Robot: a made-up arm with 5 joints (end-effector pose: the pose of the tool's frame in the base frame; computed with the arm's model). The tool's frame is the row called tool. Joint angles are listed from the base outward.
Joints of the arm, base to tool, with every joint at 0 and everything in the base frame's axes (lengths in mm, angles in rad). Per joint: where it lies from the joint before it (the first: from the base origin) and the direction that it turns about. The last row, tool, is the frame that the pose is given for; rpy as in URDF.
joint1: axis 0 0 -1 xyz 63.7 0 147.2
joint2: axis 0 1 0 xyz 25 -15 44.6
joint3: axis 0 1 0 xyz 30.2 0 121.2
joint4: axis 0 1 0 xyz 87.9 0 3.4
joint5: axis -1 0 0 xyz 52.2 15.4 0
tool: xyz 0 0 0 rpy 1.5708 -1.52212 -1.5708
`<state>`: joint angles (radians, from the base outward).
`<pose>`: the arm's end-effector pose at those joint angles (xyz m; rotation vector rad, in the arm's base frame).
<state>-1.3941 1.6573 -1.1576 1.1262 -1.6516</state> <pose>0.1018 0.2157 0.0600 -0.0553 0.0013 -0.3061</pose>
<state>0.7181 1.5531 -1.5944 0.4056 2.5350</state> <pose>0.2772 -0.1860 0.1522 -1.3583 0.0427 1.5255</pose>
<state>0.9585 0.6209 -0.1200 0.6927 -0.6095</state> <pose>0.1893 -0.1782 0.1851 -0.0630 -0.4164 -1.5956</pose>
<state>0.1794 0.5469 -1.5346 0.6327 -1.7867</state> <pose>0.2688 -0.0368 0.3730 1.6009 -1.4701 -1.2786</pose>
